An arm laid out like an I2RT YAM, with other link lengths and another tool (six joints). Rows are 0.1 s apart.
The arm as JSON. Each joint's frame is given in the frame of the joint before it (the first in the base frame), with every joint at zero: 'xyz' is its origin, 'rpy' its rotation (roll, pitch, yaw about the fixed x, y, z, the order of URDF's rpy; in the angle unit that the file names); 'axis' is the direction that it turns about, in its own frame. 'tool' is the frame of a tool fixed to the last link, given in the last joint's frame.
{
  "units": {
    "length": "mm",
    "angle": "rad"
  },
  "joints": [
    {
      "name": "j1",
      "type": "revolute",
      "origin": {
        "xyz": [
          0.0,
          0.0,
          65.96
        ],
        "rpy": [
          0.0,
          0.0,
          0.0
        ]
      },
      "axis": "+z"
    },
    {
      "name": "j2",
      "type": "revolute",
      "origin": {
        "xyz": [
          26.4,
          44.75,
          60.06
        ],
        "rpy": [
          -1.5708,
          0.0,
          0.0
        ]
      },
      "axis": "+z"
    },
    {
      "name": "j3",
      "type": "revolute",
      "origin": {
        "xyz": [
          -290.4,
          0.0,
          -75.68
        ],
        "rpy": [
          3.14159,
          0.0,
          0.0
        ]
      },
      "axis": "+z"
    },
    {
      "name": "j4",
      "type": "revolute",
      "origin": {
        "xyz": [
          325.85,
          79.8,
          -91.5
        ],
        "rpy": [
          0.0,
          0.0,
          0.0
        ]
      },
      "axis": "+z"
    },
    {
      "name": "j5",
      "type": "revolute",
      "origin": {
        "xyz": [
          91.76,
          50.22,
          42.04
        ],
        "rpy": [
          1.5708,
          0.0,
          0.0
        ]
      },
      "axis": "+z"
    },
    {
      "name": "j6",
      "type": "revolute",
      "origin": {
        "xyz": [
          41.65,
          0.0,
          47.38
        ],
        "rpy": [
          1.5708,
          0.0,
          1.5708
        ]
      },
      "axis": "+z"
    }
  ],
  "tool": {
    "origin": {
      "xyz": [
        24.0,
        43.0,
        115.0
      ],
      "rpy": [
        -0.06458,
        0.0,
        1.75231
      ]
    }
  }
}
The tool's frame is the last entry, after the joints.
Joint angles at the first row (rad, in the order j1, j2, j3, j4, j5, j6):
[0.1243 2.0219 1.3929 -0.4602 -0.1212 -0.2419]
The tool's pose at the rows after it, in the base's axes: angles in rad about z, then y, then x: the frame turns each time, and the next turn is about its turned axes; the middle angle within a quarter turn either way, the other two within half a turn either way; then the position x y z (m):
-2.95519 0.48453 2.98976 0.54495 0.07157 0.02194
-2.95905 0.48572 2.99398 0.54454 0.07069 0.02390
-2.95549 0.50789 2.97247 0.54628 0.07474 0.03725
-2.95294 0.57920 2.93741 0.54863 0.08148 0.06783
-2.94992 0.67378 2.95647 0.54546 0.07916 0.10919
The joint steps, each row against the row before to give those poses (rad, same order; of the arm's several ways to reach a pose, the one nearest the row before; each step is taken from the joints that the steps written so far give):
[0.0000 -0.0001 0.0001 -0.0029 0.0051 0.0050]
[0.0000 -0.0049 -0.0012 -0.0019 0.0060 0.0035]
[0.0000 -0.0241 0.0042 -0.0076 -0.0243 -0.0026]
[0.0000 -0.0699 -0.0185 0.0179 -0.0402 -0.0002]
[-0.0001 -0.1101 -0.0464 0.0318 0.0122 0.0013]

